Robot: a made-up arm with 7 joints.
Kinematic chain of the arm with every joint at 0, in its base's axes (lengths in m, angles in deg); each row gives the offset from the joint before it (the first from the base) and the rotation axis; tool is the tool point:
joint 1: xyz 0 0.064 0 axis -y
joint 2: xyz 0 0.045 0 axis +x
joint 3: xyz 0 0 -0.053 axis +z
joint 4: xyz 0 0 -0.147 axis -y
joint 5: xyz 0 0 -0.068 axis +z
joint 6: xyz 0 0 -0.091 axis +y
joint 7: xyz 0 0 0 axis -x
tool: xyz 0 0 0
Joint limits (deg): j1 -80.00..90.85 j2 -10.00..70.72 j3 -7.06..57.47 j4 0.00..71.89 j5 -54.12..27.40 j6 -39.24..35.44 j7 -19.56..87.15
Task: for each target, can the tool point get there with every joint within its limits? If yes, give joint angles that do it. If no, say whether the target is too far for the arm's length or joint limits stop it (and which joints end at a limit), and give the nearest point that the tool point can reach.
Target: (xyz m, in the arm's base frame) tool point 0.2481 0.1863 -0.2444
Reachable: yes | joints 41.43 8.32 47.22 12.98 -5.33 25.16 61.96
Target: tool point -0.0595 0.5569 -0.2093
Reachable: no: too far | nearest point -0.0429 0.4319 -0.1509 | short by 0.139 m
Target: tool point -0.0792 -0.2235 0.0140
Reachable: no: joint limits stop it (at a limit: joint 1, joint 2, joint 3, joint 4) | nearest point -0.2127 0.0474 -0.1898 | short by 0.364 m
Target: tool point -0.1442 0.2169 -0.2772
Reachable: yes | joints -46.84 11.06 25.48 46.19 -36.70 -29.81 58.80
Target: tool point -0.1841 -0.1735 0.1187
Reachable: no: joint limits stop it (at a limit: joint 1, joint 2, joint 4) | nearest point -0.3482 0.0467 -0.0614 | short by 0.328 m
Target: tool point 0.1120 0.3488 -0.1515
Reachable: yes | joints -5.44 45.50 28.42 64.15 4.85 -8.56 -8.45
